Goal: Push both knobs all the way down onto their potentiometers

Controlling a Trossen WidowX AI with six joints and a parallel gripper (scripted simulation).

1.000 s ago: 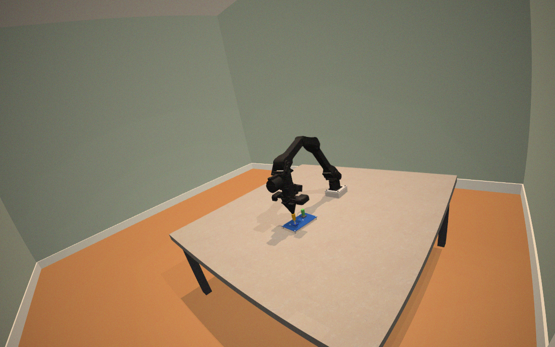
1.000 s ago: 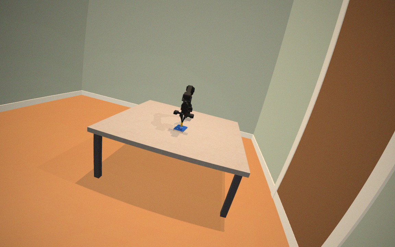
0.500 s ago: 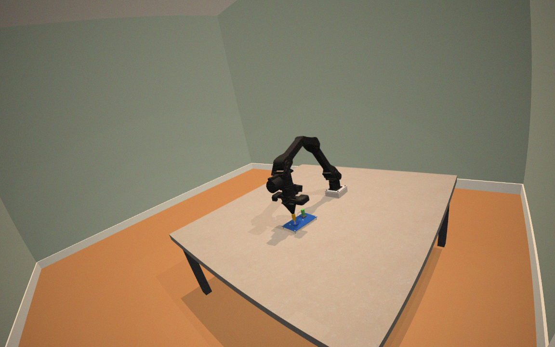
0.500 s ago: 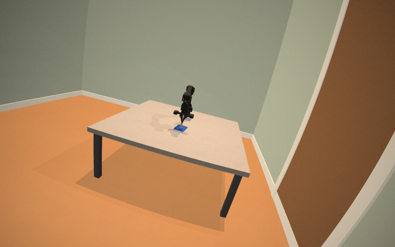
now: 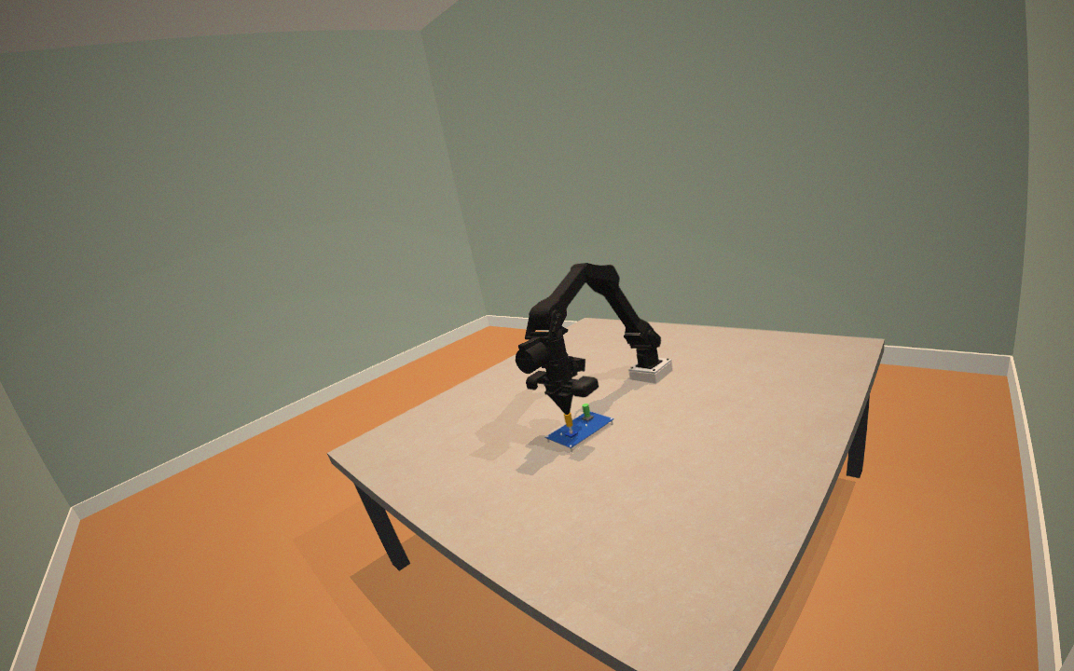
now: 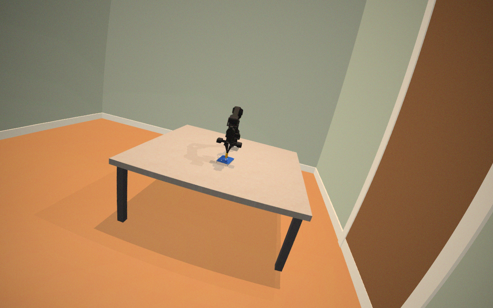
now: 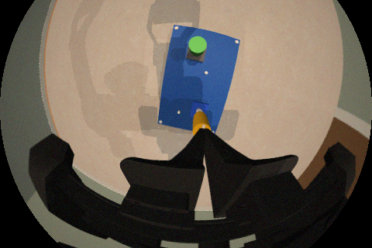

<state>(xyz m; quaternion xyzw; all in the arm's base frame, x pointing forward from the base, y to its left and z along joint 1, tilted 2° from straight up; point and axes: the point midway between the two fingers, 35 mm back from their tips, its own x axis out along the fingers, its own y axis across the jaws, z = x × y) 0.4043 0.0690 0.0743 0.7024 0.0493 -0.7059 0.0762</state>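
Right now my gripper tip is 1 cm above the orange knob. Round my gripper tip: green knob (8 cm behind, 2 cm to the right, 4 cm below).
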